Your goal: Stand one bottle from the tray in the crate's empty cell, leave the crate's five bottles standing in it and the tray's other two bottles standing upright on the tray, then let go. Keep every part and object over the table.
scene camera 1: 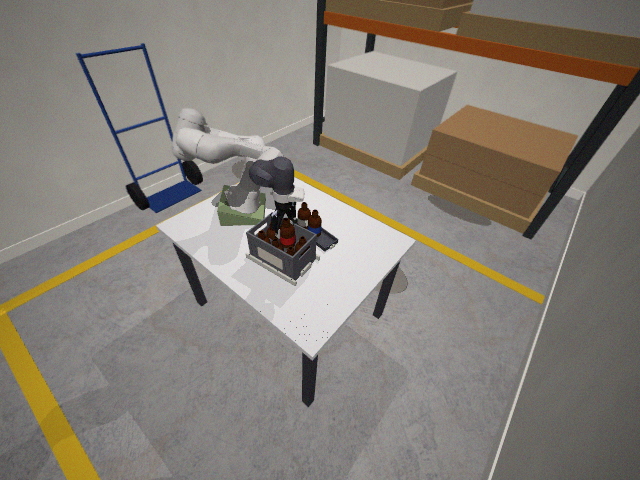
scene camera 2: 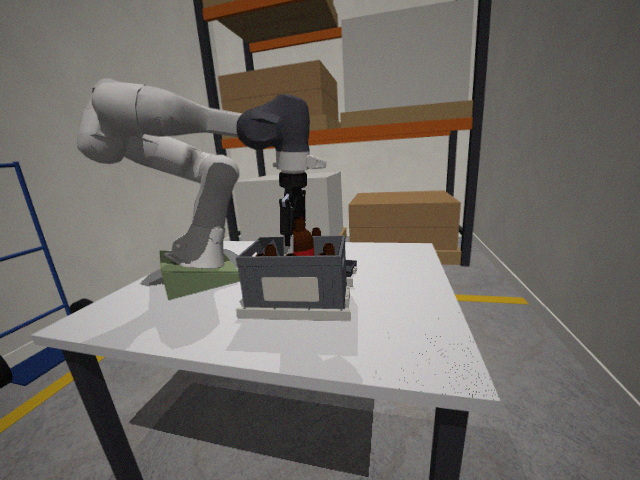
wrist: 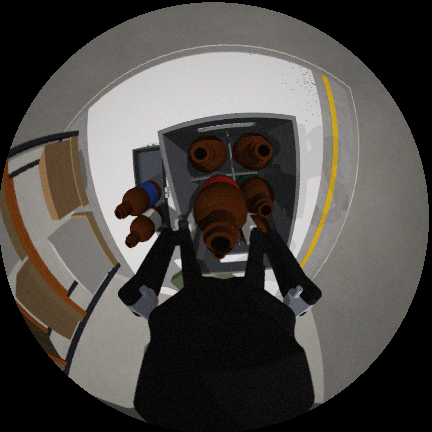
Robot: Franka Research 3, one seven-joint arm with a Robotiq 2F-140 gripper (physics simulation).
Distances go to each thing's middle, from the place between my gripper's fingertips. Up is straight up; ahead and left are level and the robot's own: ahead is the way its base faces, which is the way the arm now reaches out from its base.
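White-label bottle [wrist: 142, 227]: my gripper 12 cm past it, 20 cm to the right of it, 7 cm above it.
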